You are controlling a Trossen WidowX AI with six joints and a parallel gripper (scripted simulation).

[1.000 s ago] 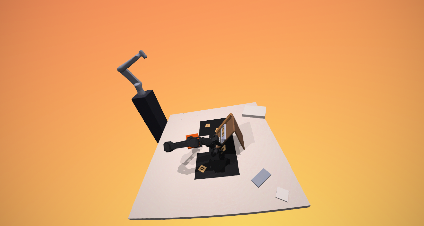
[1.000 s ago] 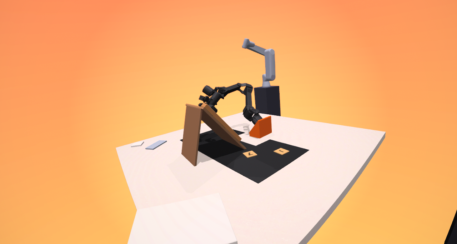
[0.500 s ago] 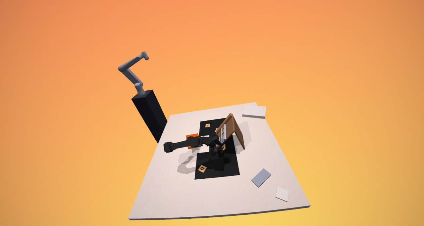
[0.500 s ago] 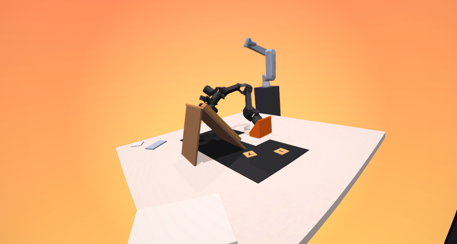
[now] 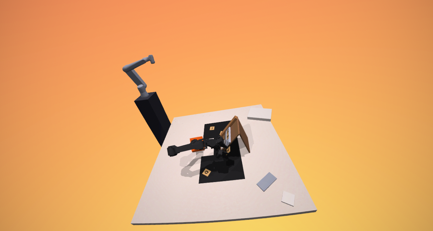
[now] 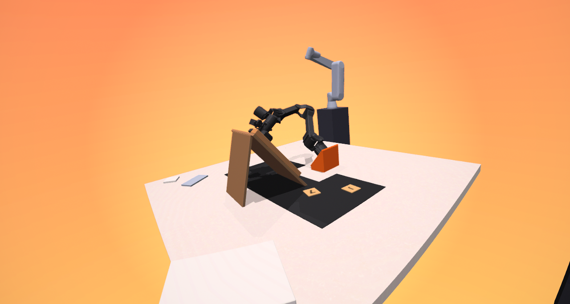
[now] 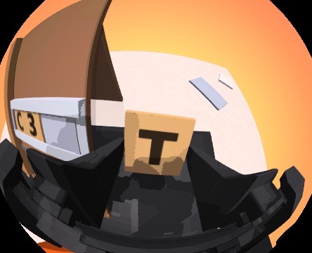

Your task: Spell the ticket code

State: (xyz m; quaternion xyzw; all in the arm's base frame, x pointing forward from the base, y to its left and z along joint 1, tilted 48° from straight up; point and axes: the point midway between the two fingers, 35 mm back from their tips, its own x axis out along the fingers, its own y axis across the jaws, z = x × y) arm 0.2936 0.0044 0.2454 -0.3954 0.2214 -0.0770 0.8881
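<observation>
Now: the white ticket 14 cm to the left of my gripper tip, 8 cm below it and 6 cm behind it. Round my gripper tip: black mat (20 cm to the left, 16 cm below, 15 cm behind); then grey slab (29 cm ahead, 18 cm to the right, 16 cm below); then white square (41 cm ahead, 30 cm to the right, 16 cm below).
</observation>
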